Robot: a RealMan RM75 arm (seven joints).
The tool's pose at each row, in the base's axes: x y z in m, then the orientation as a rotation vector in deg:
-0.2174 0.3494 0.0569 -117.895 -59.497 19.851
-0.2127 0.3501 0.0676 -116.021 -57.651 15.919
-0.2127 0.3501 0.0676 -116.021 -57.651 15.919
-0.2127 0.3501 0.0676 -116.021 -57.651 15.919
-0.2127 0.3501 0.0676 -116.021 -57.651 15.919
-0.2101 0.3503 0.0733 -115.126 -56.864 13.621
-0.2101 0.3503 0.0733 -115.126 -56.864 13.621
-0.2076 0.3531 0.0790 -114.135 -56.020 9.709
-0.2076 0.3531 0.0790 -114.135 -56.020 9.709
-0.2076 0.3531 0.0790 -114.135 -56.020 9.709
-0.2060 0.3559 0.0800 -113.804 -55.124 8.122
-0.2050 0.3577 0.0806 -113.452 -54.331 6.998
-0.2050 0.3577 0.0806 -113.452 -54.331 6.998
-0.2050 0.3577 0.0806 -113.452 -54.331 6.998
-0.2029 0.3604 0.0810 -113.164 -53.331 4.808
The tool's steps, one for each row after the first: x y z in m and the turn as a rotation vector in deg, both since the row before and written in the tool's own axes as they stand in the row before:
0.0046 -0.0057 -0.0092 1.329 3.840 -0.961
0.0000 0.0000 0.0000 0.000 0.000 0.000
0.0000 0.0000 0.0000 0.000 0.000 0.000
0.0000 0.0000 0.0000 0.000 0.000 0.000
0.0027 -0.0030 -0.0048 0.461 2.084 -0.663
0.0000 0.0000 0.0000 0.000 0.000 0.000
0.0048 -0.0039 -0.0030 0.094 3.220 -1.236
0.0000 0.0000 0.0000 0.000 0.000 0.000
0.0000 0.0000 0.0000 0.000 0.000 0.000
0.0033 -0.0007 0.0005 0.122 1.558 -0.130
0.0021 -0.0004 0.0004 0.226 1.204 -0.033
0.0000 0.0000 0.0000 0.000 0.000 0.000
0.0000 0.0000 0.0000 0.000 0.000 0.000
0.0034 0.0001 0.0007 -0.088 2.001 -0.274

